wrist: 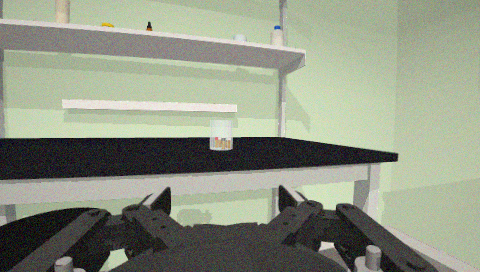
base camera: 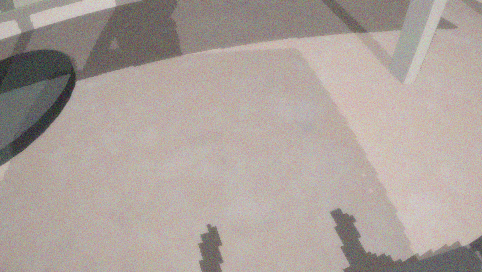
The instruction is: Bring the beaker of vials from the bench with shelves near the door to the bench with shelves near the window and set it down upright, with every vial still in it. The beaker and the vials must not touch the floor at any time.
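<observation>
A clear beaker (wrist: 221,135) with several small vials, orange-brown with a red cap among them, stands upright on the black top of a bench (wrist: 125,155) in the wrist view. My gripper (wrist: 225,197) is open, its two fingers wide apart and with no object between them. It is short of the bench's front edge, and the beaker shows beyond and above the gap between the fingertips. The beaker does not show in the base camera view.
A shelf (wrist: 150,44) above the bench carries a blue-capped bottle (wrist: 277,37), a dark dropper bottle and other containers. A white rail (wrist: 150,105) is on the green wall. In the base view, a dark round base (base camera: 65,90) is at left and a pale leg (base camera: 417,42) at upper right.
</observation>
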